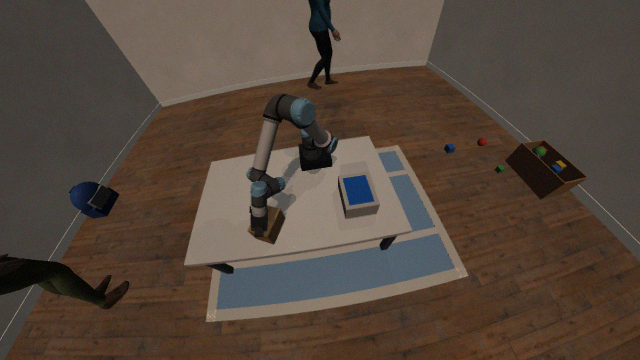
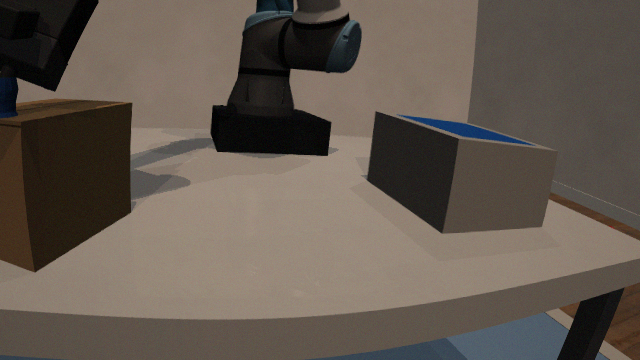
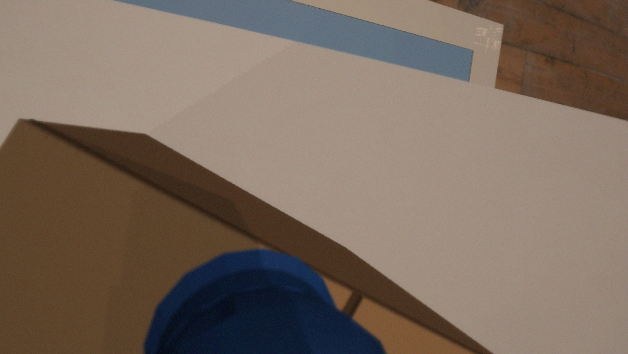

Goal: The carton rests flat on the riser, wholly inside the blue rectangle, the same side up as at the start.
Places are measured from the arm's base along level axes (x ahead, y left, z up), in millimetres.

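Pixels of known places: hand at its tool point: [image 3: 283,300]; arm's base at its link origin: [image 1: 312,153] [image 2: 259,112].
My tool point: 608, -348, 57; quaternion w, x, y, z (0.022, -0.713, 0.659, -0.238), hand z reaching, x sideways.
For each thing: its middle in the pictures, then the offset to it from my tool point, as dx, dy, dz. Level surfaces: height alone.
- brown carton at the middle of its body: [image 2: 43,168] [image 1: 267,224] -81, +22, -64
- grey riser at the middle of its body: [image 2: 458,166] [image 1: 357,194] -193, +592, -69
- blue rectangle at the middle of its body: [image 2: 464,128] [image 1: 357,189] -193, +592, -9
- white table at its surface level: dz -129
The brown carton [image 1: 274,224] [image 2: 80,175] [image 3: 65,200] is upright at the front left of the table, beside and apart from the riser. Its base looks at or barely above the table top; I cannot tell a gap. My suction gripper [image 1: 257,231] [image 2: 7,115] [image 3: 265,300] is on the carton's top face, its blue cup touching it and holding it; the cup's rim is partly hidden. The grey riser [image 1: 362,209] [image 2: 500,185] stands on the right half of the table. The blue rectangle [image 1: 358,190] [image 2: 465,130] on its top is uncovered.
The white table [image 1: 310,220] [image 2: 250,225] stands on a blue and cream rug [image 1: 340,280]. The arm's black base [image 1: 315,158] [image 2: 270,132] is at the back. One person [image 1: 322,45] stands behind; another's legs [image 1: 65,280] show at left. A toy box [image 1: 537,177] stands far right.
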